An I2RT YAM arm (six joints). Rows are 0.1 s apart.
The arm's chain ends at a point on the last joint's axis. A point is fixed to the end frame.
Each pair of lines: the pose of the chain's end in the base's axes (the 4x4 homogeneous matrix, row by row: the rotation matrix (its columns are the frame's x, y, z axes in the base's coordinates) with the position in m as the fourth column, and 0 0 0 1 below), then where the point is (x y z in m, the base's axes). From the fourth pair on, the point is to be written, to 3 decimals.
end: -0.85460, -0.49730, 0.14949, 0.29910; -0.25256, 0.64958, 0.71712, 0.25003; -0.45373, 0.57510, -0.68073, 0.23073; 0, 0, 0, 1
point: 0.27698 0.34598 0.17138
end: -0.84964, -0.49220, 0.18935, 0.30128; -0.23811, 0.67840, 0.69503, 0.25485; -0.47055, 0.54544, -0.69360, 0.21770; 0, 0, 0, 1
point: 0.28369 0.34990 0.15547
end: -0.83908, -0.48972, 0.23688, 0.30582; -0.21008, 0.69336, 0.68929, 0.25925; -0.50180, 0.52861, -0.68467, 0.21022; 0, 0, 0, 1
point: 0.29358 0.35489 0.14760
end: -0.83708, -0.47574, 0.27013, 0.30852; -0.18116, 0.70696, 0.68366, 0.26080; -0.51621, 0.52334, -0.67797, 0.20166; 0, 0, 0, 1
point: 0.300 0.357 0.139
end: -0.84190, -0.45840, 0.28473, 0.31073; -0.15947, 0.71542, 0.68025, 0.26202; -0.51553, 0.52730, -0.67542, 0.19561; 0, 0, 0, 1
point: 0.305 0.359 0.134
